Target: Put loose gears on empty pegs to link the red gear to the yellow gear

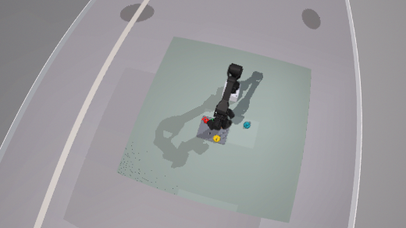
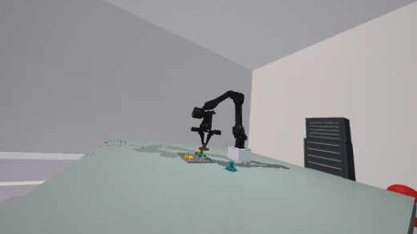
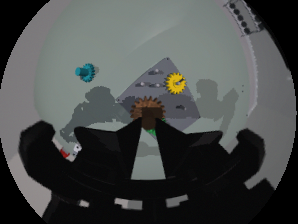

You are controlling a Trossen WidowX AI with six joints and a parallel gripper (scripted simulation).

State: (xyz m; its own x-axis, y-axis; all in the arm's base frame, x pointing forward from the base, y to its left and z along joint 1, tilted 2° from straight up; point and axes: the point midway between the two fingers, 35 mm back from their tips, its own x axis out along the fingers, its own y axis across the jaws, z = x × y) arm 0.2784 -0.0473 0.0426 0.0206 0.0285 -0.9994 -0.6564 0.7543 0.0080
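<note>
Now: gripper tip 10 mm above the brown gear. Also, from my gripper tip: yellow gear 90 mm ahead, 10 mm to the right, 70 mm below; then green gear 20 mm behind, 60 mm to the right, 60 mm below; then red gear 30 mm behind, 110 mm to the right, 70 mm below.
</note>
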